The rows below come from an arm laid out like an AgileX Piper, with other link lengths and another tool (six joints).
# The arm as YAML. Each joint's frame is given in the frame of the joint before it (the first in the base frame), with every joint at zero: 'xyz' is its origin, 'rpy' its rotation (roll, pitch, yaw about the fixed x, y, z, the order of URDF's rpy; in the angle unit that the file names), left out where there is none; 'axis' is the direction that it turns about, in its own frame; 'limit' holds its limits. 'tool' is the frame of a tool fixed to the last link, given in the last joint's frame.
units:
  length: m
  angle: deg
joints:
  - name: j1
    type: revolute
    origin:
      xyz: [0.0, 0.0, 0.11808]
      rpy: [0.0, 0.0, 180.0]
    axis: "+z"
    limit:
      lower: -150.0
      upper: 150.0
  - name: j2
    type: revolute
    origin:
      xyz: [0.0, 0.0, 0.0]
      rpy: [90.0, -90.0, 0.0]
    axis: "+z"
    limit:
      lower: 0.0
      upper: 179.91
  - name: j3
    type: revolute
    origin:
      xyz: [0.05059, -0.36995, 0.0]
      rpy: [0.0, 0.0, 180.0]
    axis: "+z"
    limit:
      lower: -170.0
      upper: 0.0
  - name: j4
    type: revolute
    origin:
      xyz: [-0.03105, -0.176, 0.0]
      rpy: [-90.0, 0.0, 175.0]
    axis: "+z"
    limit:
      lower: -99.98
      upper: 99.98
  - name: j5
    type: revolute
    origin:
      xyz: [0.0, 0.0, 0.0]
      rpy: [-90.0, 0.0, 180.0]
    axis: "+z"
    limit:
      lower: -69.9
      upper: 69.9
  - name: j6
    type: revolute
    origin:
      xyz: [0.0, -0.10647, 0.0]
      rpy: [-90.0, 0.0, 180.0]
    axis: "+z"
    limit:
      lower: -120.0
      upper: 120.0
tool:
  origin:
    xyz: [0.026, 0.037, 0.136]
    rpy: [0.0, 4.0, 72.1]
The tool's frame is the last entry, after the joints.
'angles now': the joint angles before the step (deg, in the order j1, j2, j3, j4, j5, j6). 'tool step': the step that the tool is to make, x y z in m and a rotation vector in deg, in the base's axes. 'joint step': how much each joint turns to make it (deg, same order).
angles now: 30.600, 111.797, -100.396, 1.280, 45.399, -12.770
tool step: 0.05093, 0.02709, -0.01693, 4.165, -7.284, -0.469
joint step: -0.106, 6.696, 0.000, -0.128, -15.090, 0.095
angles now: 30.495, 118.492, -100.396, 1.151, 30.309, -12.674
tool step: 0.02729, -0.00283, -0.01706, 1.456, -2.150, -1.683
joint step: -1.486, 3.678, 0.000, 0.240, -6.269, 0.002
